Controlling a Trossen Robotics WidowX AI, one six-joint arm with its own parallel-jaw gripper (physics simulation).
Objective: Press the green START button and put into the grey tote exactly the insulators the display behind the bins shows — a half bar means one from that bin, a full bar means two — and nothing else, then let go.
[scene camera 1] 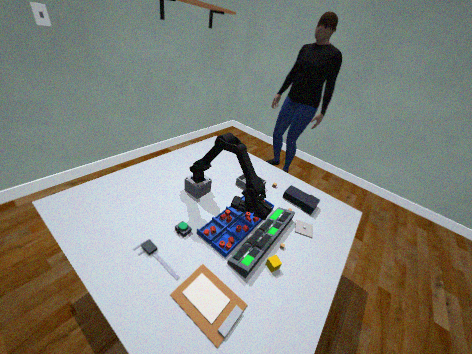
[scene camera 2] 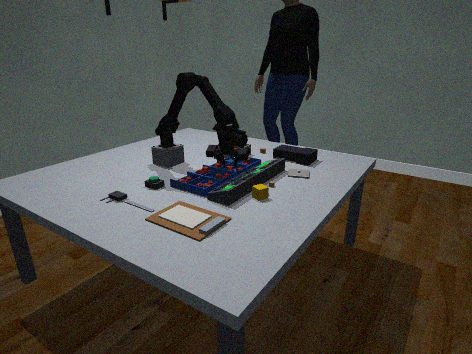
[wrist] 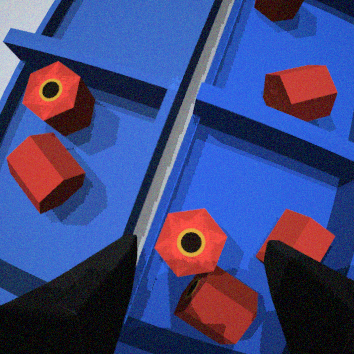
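My gripper [scene camera 1: 252,215] [scene camera 2: 235,161] [wrist: 201,248] is open and empty, over a bin holding three red insulators. One insulator [wrist: 191,242] stands upright between the fingertips in the wrist view; another [wrist: 220,310] lies against it, and a third [wrist: 295,235] is partly behind the right finger. The blue bins [scene camera 1: 225,253] [scene camera 2: 190,189] [wrist: 250,111] hold more insulators. The display [scene camera 1: 262,242] [scene camera 2: 225,198] behind them shows green bars at its far end, middle and near end. The green START button [scene camera 1: 183,226] [scene camera 2: 154,178] stands beside the bins. The grey tote [scene camera 1: 242,180] is partly hidden by the arm; its contents cannot be told.
A yellow cube [scene camera 1: 273,263] [scene camera 2: 260,192] stands beside the display. A dark box [scene camera 1: 301,199] [scene camera 2: 295,154] lies at the back right. A clipboard [scene camera 1: 182,296] [scene camera 2: 155,218] and a caliper [scene camera 1: 149,247] [scene camera 2: 117,195] lie at the front. A person [scene camera 1: 312,75] [scene camera 2: 292,50] stands behind the table.
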